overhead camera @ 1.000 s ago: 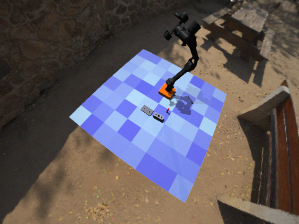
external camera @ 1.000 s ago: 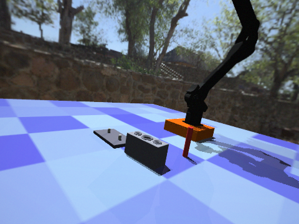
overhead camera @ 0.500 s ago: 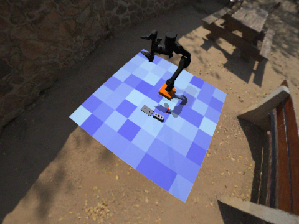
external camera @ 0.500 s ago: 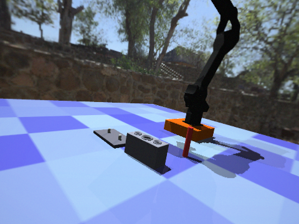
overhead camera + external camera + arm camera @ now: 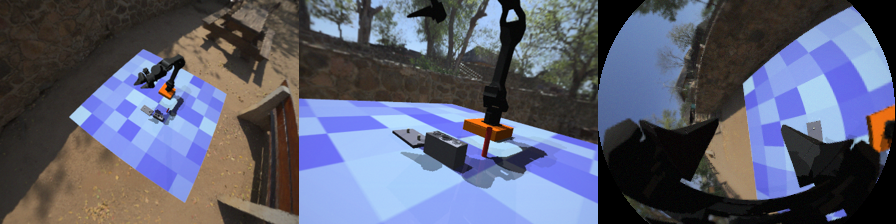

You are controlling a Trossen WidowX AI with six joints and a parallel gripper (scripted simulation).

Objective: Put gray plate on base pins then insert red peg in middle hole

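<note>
My gripper tip is 330 mm above the gray plate, 210 mm to the right of it and 80 mm past it. Also, from my gripper tip: dark base: 360 mm below, 80 mm to the left, 60 mm behind; red peg: 330 mm below, 230 mm to the left, 190 mm behind.
</note>
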